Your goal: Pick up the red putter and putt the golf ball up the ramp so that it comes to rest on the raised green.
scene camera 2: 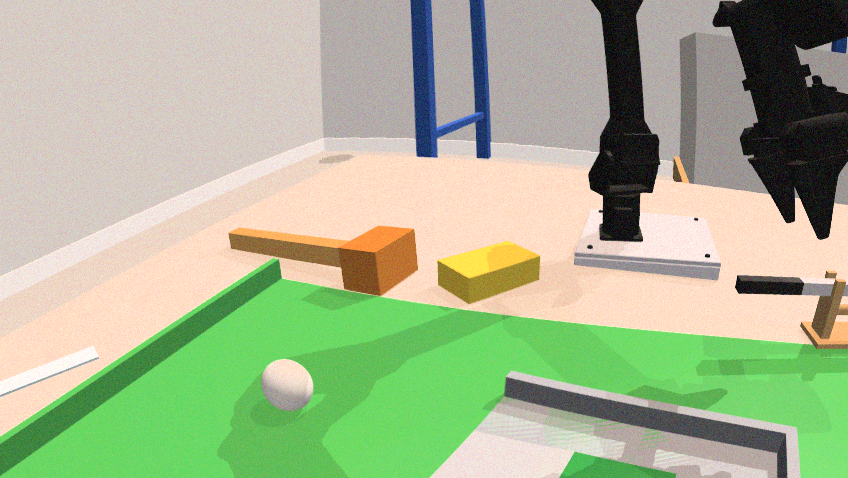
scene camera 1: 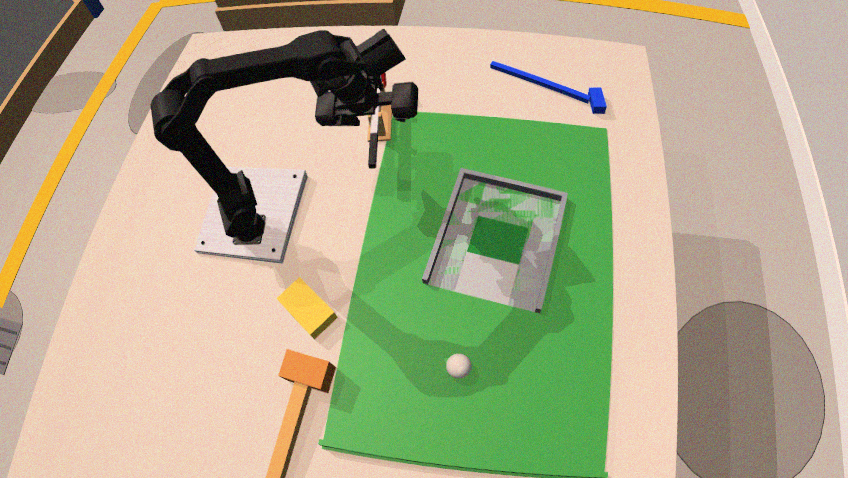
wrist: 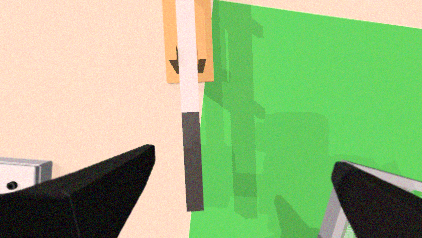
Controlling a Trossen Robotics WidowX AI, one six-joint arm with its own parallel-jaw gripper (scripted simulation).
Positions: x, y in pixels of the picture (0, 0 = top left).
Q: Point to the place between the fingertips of my gripper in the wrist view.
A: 240, 160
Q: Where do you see a green mat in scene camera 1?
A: At 539, 389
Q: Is my gripper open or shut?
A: Open.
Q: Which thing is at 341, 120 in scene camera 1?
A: My gripper.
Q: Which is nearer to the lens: the yellow block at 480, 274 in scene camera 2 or the white golf ball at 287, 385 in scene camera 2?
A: The white golf ball.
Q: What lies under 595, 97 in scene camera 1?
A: A blue putter.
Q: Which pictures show my gripper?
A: Scene camera 2, scene camera 1 and the wrist view: all of them.
